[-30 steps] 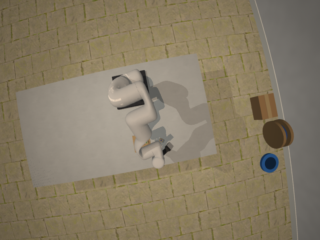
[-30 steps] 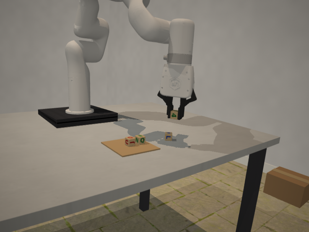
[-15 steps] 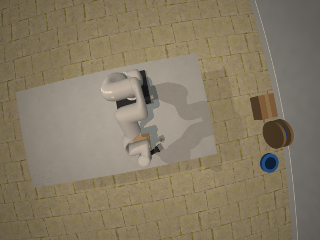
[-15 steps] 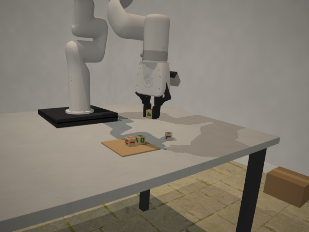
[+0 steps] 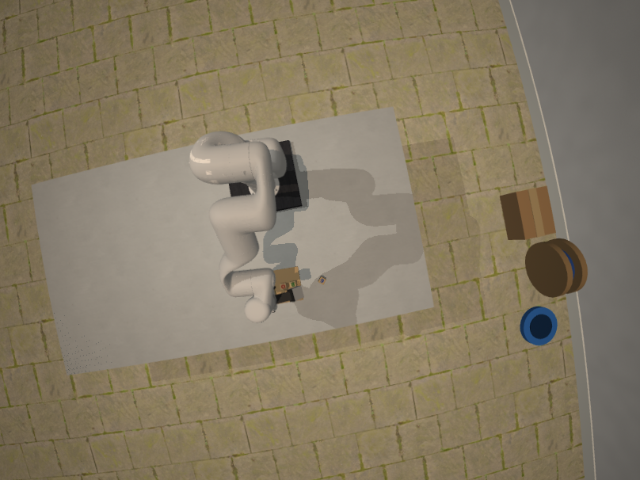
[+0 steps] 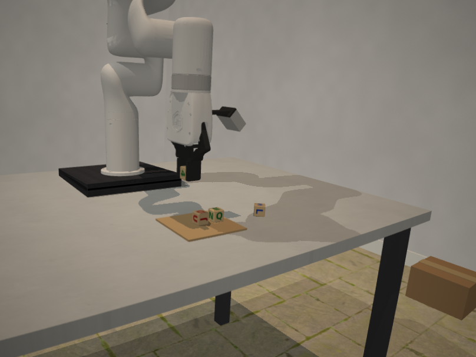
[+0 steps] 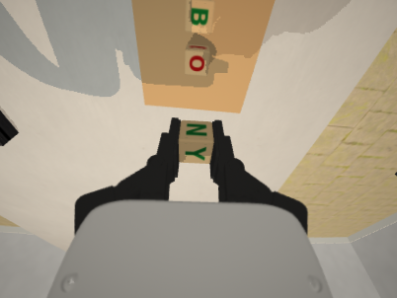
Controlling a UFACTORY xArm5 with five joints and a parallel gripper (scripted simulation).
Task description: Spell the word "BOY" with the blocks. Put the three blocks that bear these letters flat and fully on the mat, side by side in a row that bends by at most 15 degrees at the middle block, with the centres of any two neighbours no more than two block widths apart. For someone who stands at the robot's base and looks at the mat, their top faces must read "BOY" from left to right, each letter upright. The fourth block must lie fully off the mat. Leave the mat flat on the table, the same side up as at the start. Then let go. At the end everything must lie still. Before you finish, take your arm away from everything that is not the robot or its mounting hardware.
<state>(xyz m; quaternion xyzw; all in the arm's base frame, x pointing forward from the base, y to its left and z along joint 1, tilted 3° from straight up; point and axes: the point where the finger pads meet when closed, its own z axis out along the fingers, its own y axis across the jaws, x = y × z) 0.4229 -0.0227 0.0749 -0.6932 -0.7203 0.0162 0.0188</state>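
My gripper is now 30 mm to the right of the tan mat and 120 mm above it.
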